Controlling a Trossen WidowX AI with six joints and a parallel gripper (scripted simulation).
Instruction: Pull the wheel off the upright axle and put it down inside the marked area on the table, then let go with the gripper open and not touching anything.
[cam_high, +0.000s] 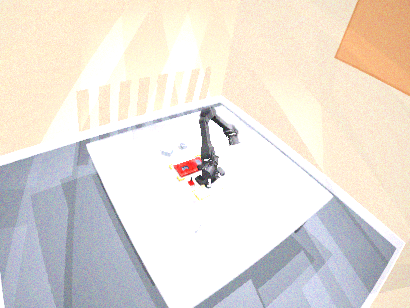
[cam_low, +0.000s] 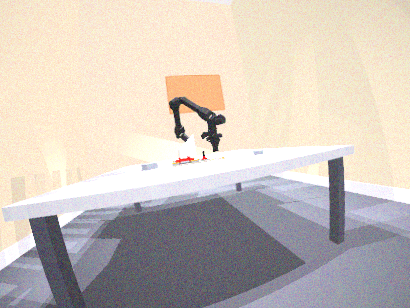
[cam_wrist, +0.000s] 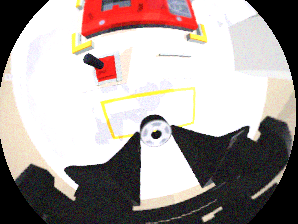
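My gripper tip is right at the wheel.
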